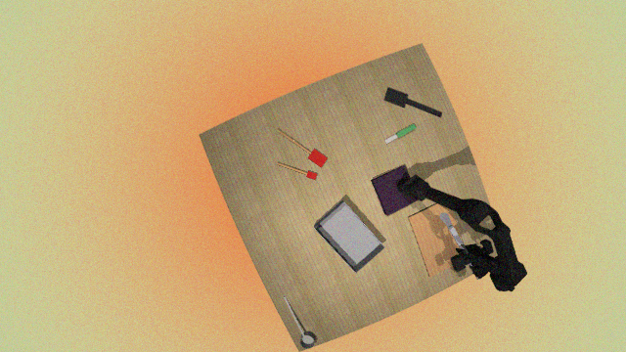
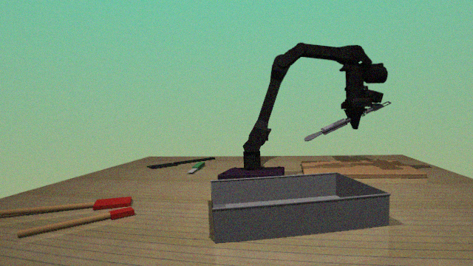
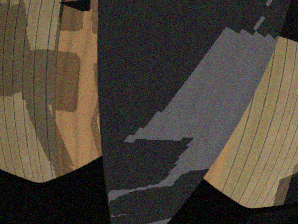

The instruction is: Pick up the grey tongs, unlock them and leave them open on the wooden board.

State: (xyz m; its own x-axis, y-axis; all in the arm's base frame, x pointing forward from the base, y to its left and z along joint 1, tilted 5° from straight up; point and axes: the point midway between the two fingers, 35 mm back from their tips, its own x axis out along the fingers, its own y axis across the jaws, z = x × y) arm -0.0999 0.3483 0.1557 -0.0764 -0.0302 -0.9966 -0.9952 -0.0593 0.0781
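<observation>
My gripper tip is now 14 cm above the wooden board. The rest, counted from my gripper tip: grey roasting tin: 45 cm ahead, 20 cm to the right, 12 cm below; black spatula: 8 cm behind, 72 cm to the right, 14 cm below.
</observation>
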